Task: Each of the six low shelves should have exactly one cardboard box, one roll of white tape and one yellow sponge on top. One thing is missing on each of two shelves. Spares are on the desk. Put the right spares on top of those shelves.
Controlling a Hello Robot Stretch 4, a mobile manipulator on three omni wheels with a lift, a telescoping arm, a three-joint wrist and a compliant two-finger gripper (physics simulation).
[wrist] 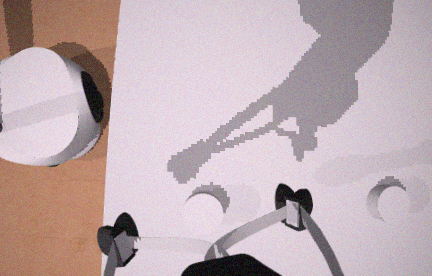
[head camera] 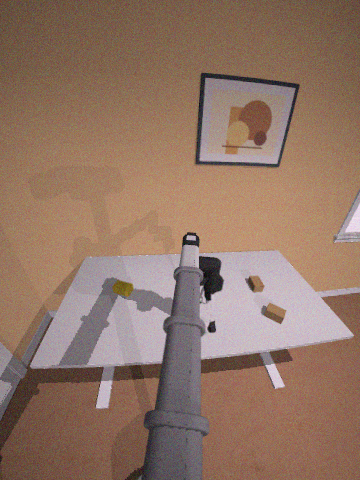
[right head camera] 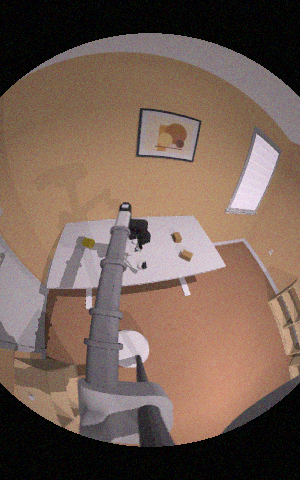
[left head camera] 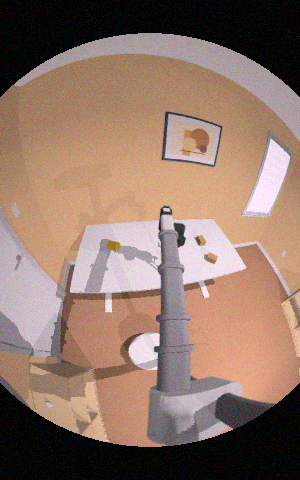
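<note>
My gripper [wrist: 206, 214] is open and empty, pointing down above the desk [head camera: 310, 325] [left head camera: 135, 277] [right head camera: 200, 260] [wrist: 160, 75]. In the wrist view a white tape roll [wrist: 204, 212] lies below, between the spread fingertips, apart from them. Another white tape roll [wrist: 394, 204] lies to the right of the fingers. A yellow sponge [head camera: 123, 288] [left head camera: 113, 245] [right head camera: 88, 242] lies on the desk's left part. One cardboard box [head camera: 256, 283] [left head camera: 201, 240] [right head camera: 177, 237] lies on the right part, and another box [head camera: 275, 313] [left head camera: 211, 258] [right head camera: 186, 255] nearer the front edge. The arm hides part of the gripper in the head view.
My round white base [left head camera: 142, 350] [right head camera: 134, 347] [wrist: 37, 105] shows in front of the desk. A wooden shelf unit [left head camera: 45, 395] stands at lower left. Another wooden shelf unit [right head camera: 279, 320] stands at the right. A wall runs behind the desk.
</note>
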